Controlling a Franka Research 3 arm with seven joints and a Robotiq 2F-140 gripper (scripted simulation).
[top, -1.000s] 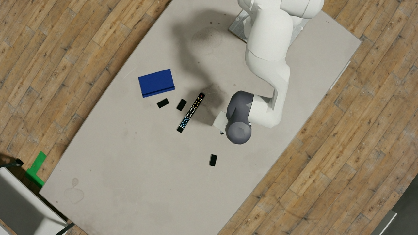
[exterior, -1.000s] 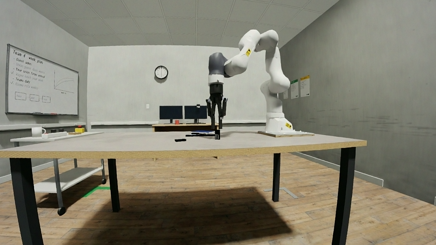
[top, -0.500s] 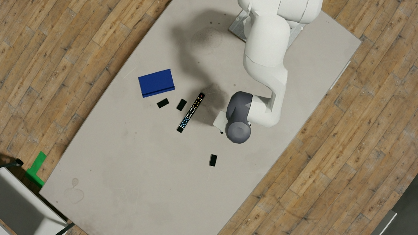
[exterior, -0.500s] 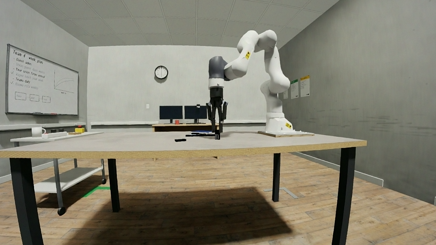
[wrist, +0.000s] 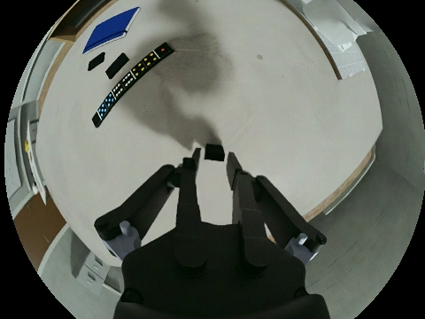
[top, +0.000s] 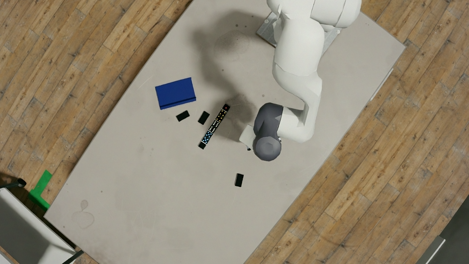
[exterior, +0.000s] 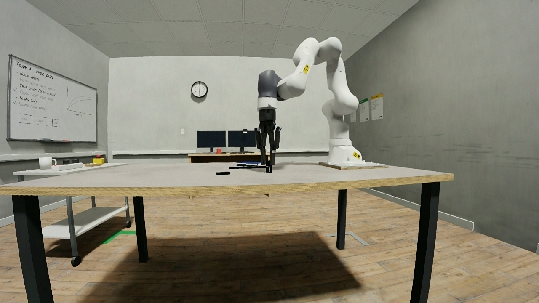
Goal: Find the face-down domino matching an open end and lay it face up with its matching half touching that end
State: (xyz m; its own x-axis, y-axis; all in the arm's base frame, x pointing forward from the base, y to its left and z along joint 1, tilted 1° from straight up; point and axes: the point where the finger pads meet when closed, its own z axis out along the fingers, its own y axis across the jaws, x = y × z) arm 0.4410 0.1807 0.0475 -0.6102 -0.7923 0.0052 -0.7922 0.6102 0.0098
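My gripper is now 40 mm above the domino and 10 mm to the left of it. Also, from my hand: blue book: 430 mm to the right, 70 mm ahead, 60 mm below.
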